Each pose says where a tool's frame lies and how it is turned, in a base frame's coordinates. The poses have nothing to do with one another.
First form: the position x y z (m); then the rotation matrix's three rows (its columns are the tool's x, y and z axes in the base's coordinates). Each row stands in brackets.
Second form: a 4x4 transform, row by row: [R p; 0 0 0 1], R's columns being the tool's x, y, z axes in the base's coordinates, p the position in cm. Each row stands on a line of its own. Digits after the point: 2 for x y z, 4 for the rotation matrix.
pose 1, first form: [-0.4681 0.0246 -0.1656], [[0.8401 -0.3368 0.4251], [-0.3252 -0.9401 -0.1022], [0.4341 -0.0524 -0.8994]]
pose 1, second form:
0.8401 -0.3368 0.4251 -46.81
-0.3252 -0.9401 -0.1022 2.46
0.4341 -0.0524 -0.8994 -16.56
0 0 0 1

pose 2, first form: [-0.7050 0.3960 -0.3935], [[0.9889 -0.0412 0.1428], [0.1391 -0.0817 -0.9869], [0.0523 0.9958 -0.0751]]
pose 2, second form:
0.9889 -0.0412 0.1428 -70.50
0.1391 -0.0817 -0.9869 39.60
0.0523 0.9958 -0.0751 -39.35
0 0 0 1

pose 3, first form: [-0.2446 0.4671 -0.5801], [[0.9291 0.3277 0.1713], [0.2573 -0.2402 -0.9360], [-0.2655 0.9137 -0.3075]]
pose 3, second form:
0.9291 0.3277 0.1713 -24.46
0.2573 -0.2402 -0.9360 46.71
-0.2655 0.9137 -0.3075 -58.01
0 0 0 1

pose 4, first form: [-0.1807 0.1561 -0.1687], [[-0.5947 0.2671 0.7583], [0.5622 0.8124 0.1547], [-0.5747 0.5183 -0.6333]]
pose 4, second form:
-0.5947 0.2671 0.7583 -18.07
0.5622 0.8124 0.1547 15.61
-0.5747 0.5183 -0.6333 -16.87
0 0 0 1

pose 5, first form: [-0.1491 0.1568 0.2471], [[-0.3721 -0.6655 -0.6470], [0.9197 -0.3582 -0.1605], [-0.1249 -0.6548 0.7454]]
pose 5, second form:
-0.3721 -0.6655 -0.6470 -14.91
0.9197 -0.3582 -0.1605 15.68
-0.1249 -0.6548 0.7454 24.71
0 0 0 1

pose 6, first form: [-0.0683 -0.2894 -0.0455], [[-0.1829 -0.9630 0.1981], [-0.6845 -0.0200 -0.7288], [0.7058 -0.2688 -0.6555]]
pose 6, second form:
-0.1829 -0.9630 0.1981 -6.83
-0.6845 -0.0200 -0.7288 -28.94
0.7058 -0.2688 -0.6555 -4.55
0 0 0 1

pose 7, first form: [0.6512 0.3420 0.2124], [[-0.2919 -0.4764 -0.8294], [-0.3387 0.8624 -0.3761], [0.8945 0.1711 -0.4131]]
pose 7, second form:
-0.2919 -0.4764 -0.8294 65.12
-0.3387 0.8624 -0.3761 34.20
0.8945 0.1711 -0.4131 21.24
0 0 0 1

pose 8, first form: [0.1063 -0.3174 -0.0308], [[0.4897 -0.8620 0.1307], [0.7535 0.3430 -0.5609], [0.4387 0.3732 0.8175]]
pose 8, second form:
0.4897 -0.8620 0.1307 10.63
0.7535 0.3430 -0.5609 -31.74
0.4387 0.3732 0.8175 -3.08
0 0 0 1

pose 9, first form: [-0.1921 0.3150 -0.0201], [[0.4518 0.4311 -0.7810], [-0.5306 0.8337 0.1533], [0.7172 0.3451 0.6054]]
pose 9, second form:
0.4518 0.4311 -0.7810 -19.21
-0.5306 0.8337 0.1533 31.50
0.7172 0.3451 0.6054 -2.01
0 0 0 1

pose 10, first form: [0.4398 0.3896 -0.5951], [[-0.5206 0.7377 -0.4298], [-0.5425 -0.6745 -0.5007], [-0.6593 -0.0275 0.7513]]
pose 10, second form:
-0.5206 0.7377 -0.4298 43.98
-0.5425 -0.6745 -0.5007 38.96
-0.6593 -0.0275 0.7513 -59.51
0 0 0 1

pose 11, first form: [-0.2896 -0.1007 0.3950], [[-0.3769 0.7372 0.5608], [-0.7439 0.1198 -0.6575], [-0.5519 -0.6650 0.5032]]
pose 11, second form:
-0.3769 0.7372 0.5608 -28.96
-0.7439 0.1198 -0.6575 -10.07
-0.5519 -0.6650 0.5032 39.50
0 0 0 1

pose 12, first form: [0.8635 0.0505 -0.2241], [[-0.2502 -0.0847 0.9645], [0.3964 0.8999 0.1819], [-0.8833 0.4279 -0.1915]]
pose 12, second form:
-0.2502 -0.0847 0.9645 86.35
0.3964 0.8999 0.1819 5.05
-0.8833 0.4279 -0.1915 -22.41
0 0 0 1

